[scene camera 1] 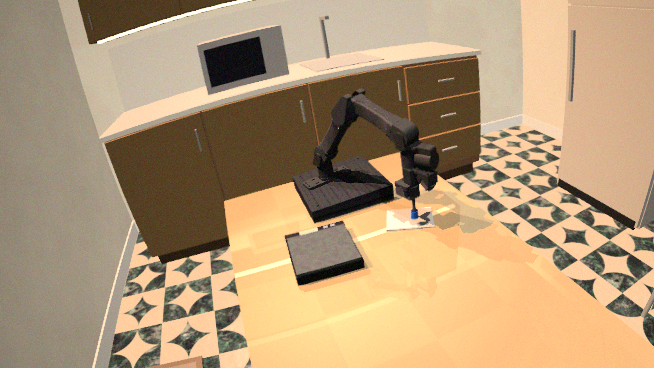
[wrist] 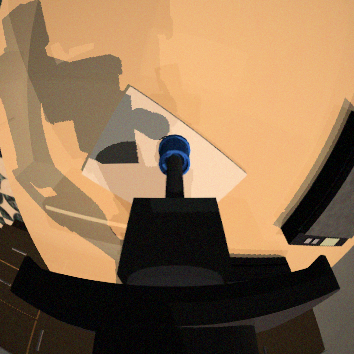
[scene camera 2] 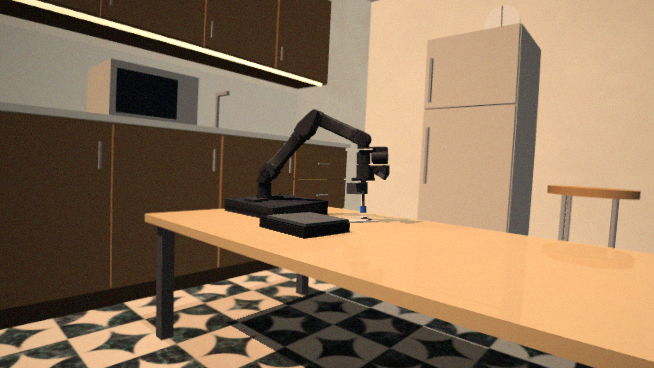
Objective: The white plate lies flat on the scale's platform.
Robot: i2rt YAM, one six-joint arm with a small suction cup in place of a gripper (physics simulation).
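Frame: origin at the arm's base, x left, y back, z up, level; metres.
Seen in the pictures: hand at its tool point: point(scene camera 1: 414, 217) point(wrist: 174, 148) point(scene camera 2: 363, 212); arm's base at its link origin: point(scene camera 1: 327, 178) point(scene camera 2: 264, 199).
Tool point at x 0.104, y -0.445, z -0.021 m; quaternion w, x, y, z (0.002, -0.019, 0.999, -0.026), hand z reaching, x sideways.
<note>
Offsets run from my tool point to a thing's top centre. Level surfaces: height alone.
The white plate @[dy +0.047, dx +0.013, dz -0.032 m] point(scene camera 1: 399, 223) point(scene camera 2: 372, 220) point(wrist: 210, 175) lies flat on the table, right of the arm's base in scene camera 1, partly under the arm's shadow. My gripper point(scene camera 1: 414, 218) point(scene camera 2: 363, 212) point(wrist: 174, 141), a thin stem with a blue suction cup, points down low over the plate's middle. In scene camera 2 a narrow gap seems to show between the cup and the plate, and no plate hangs from the cup. The scale @[dy +0.070, dx -0.328, dz +0.007 m] point(scene camera 1: 325, 248) point(scene camera 2: 306, 223) point(wrist: 332, 210), a low black box with a grey platform, stands to the left; nothing lies on its platform.
The arm's black base point(scene camera 1: 345, 187) point(scene camera 2: 275, 205) stands behind the scale on the wooden table @[dz -0.038 m] point(scene camera 1: 425, 320) point(scene camera 2: 450, 280). Cabinets with a microwave point(scene camera 1: 242, 60) point(scene camera 2: 150, 92) run behind the table. A fridge point(scene camera 1: 610, 110) point(scene camera 2: 470, 150) stands at the right, with a stool point(scene camera 2: 593, 192) in scene camera 2.
</note>
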